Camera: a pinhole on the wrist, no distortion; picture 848 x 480 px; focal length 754.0 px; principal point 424.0 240.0 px. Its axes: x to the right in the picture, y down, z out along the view. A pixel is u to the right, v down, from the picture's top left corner.
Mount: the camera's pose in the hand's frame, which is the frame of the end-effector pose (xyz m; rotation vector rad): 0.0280 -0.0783 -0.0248 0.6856 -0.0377 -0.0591
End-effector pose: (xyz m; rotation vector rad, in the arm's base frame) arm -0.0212 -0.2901 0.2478 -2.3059 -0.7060 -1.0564
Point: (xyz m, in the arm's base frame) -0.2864 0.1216 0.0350
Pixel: 50 50
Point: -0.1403 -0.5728 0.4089
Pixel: behind the camera
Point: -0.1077 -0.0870 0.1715
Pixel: 117 268
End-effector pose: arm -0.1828 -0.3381 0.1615 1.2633 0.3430 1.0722
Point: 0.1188 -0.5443 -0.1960
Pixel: 196 18
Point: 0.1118 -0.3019 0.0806
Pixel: outside the picture
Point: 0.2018 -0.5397 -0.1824
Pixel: 306 79
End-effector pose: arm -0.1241 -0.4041 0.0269 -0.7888 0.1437 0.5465
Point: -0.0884 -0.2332 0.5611
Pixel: outside the picture
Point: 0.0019 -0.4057 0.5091
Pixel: 341 230
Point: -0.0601 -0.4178 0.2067
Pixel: 281 364
